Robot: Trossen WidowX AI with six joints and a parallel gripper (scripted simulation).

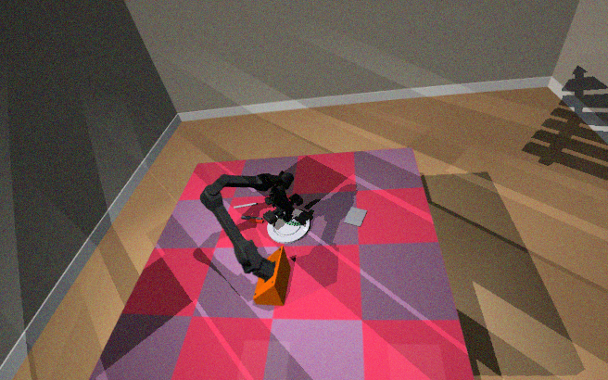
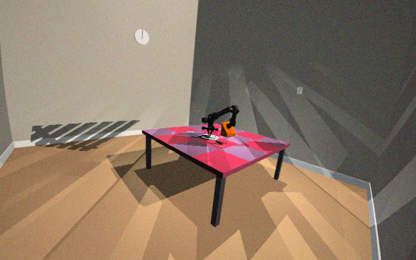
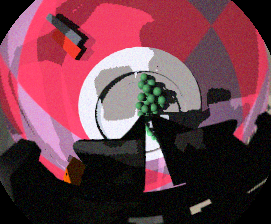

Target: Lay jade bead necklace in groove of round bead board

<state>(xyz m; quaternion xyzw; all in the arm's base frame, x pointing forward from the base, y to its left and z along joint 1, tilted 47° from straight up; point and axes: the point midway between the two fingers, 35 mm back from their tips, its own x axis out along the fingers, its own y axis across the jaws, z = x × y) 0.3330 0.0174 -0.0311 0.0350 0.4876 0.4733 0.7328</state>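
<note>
My gripper tip is 2 cm past the round white bead board and 1 cm above it. Also, from my gripper tip: red-handled tool 3 cm ahead, 17 cm to the left, 2 cm below; then flat grey pad 2 cm ahead, 32 cm to the right, 2 cm below; then thin white rod 14 cm ahead, 24 cm to the left, 2 cm below.
</note>
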